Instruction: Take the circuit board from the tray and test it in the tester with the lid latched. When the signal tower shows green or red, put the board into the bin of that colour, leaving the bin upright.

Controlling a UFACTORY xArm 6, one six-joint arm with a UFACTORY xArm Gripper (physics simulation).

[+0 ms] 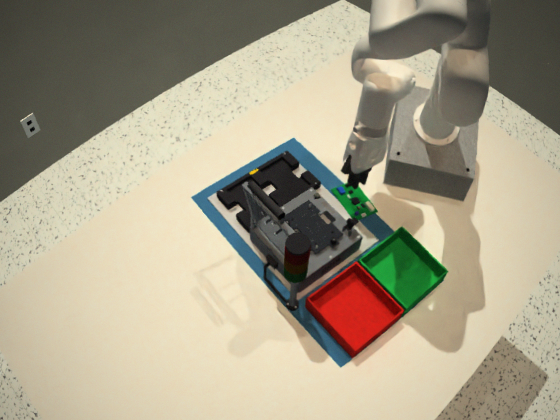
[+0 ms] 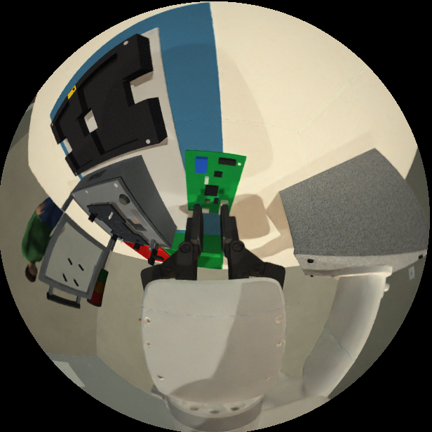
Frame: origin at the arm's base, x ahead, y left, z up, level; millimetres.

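Seen in the pictures: gripper, fingertip midpoint: [image 1: 356, 183]; arm's base, link origin: [image 1: 436, 124].
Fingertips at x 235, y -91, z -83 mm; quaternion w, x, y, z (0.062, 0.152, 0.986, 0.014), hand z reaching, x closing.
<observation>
Pixels of each thing's middle, then the offset from my fingertips to it. "pt": a spot on its surface instead. Level surfaces: height alone.
- green circuit board, body centre: [image 1: 354, 199] 50 mm down, 8 mm ahead, 8 mm left
- black tray, surface spot: [image 1: 287, 181] pt 40 mm down, 72 mm ahead, 152 mm right
- grey tester, surface spot: [image 1: 332, 262] pt 17 mm down, 208 mm ahead, 71 mm left
- signal tower, surface spot: [image 1: 297, 257] pt 189 mm up, 346 mm ahead, 64 mm left
- red bin, body centre: [image 1: 354, 309] 34 mm down, 266 mm ahead, 171 mm left
- green bin, body centre: [image 1: 402, 270] 34 mm down, 121 mm ahead, 209 mm left
- blue mat, surface height: 56 mm down
- black cable, surface spot: [image 1: 272, 287] pt 51 mm down, 322 mm ahead, 7 mm right
The green circuit board [image 1: 354, 201] [image 2: 211, 182] is outside the black tray [image 1: 287, 181] [image 2: 112, 117], at the blue mat's edge. My gripper [image 1: 357, 184] [image 2: 211, 213] is partly open, nothing gripped; its narrowly spaced fingertips are right at the board's near edge. The grey tester [image 1: 332, 262] [image 2: 157, 200] has its lid [image 1: 266, 200] [image 2: 75, 255] raised. The signal tower [image 1: 297, 257] [image 2: 98, 287] shows no clearly lit colour. The red bin [image 1: 355, 310] [image 2: 145, 251] and green bin [image 1: 407, 265] [image 2: 207, 260] stand upright.
The blue mat [image 1: 240, 240] [image 2: 192, 85] lies under the tester and tray. The grey robot base [image 1: 430, 175] [image 2: 355, 210] stands to the right of the board. A black cable [image 1: 272, 287] runs from the tester to the tower's foot. The bins stand side by side.
</observation>
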